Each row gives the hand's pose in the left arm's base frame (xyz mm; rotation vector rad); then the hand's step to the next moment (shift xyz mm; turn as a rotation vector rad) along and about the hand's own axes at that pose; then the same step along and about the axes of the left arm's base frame.
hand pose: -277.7 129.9 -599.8 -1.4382 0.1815 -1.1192
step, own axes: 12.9 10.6 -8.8 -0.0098 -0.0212 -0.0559
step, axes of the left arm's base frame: 5.7 -17.5 -4.2 -0.0546 -0.0262 0.0009
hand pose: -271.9 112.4 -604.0 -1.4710 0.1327 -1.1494
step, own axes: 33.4 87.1 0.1 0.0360 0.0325 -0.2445
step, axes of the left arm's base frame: 61.7 -47.2 -51.6 -0.1347 -0.2029 -0.0533
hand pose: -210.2 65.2 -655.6 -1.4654 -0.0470 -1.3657
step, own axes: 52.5 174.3 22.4 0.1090 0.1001 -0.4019
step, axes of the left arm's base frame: 145.3 -88.8 -68.1 -0.1744 -0.3826 -0.0812
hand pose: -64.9 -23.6 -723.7 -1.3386 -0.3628 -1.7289
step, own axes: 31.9 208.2 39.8 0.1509 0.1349 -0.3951
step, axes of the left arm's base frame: 187.0 -103.8 -14.8 -0.1437 -0.4169 -0.0512
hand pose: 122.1 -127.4 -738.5 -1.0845 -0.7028 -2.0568
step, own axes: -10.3 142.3 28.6 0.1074 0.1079 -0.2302
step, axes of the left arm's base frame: 128.8 -62.7 25.3 -0.0688 -0.2671 -0.0092
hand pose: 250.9 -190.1 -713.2 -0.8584 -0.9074 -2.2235
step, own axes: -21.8 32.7 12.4 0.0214 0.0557 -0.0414
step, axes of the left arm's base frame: 40.8 -4.4 3.4 0.0119 -0.0703 0.0137
